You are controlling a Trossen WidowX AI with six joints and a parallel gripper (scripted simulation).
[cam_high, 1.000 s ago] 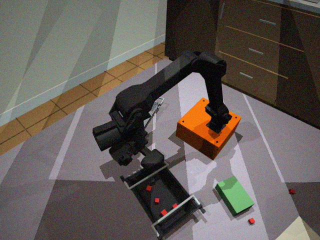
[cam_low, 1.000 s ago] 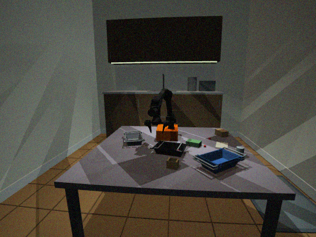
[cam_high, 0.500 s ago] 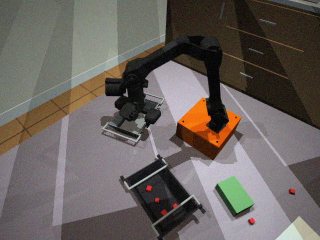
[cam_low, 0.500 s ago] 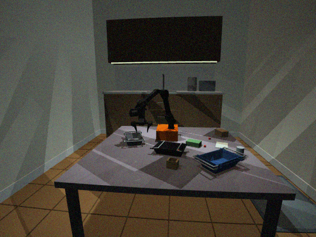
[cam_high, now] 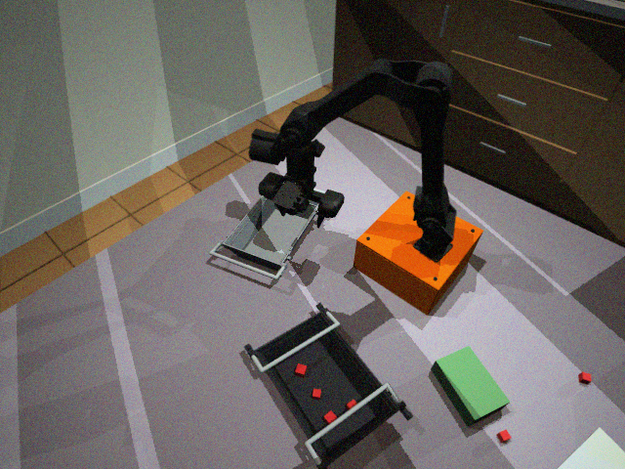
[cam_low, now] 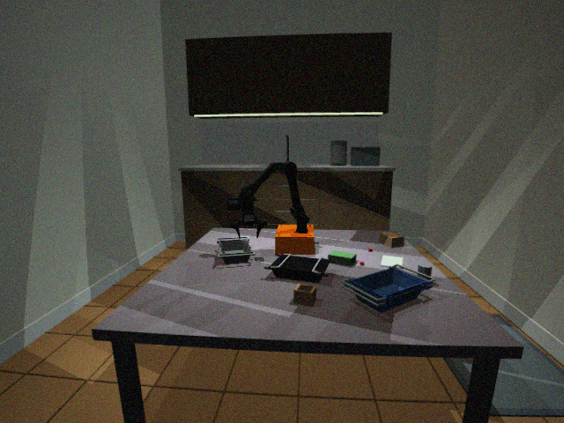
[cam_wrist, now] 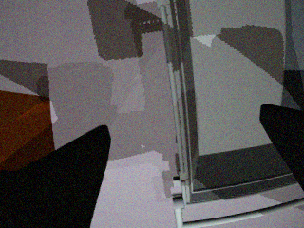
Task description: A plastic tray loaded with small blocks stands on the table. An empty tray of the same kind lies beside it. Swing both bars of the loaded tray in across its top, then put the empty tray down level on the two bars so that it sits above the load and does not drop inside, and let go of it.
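Now: gripper tip 7 cm to the left of the tray, 5 cm above it and 3 cm short of it. Round my gripper tip: green block: 49 cm to the left, 7 cm below, 1 cm ahead; then brown box: 45 cm ahead, 34 cm to the left, 8 cm below; then white sheet: 74 cm to the left, 9 cm below, 2 cm behind.
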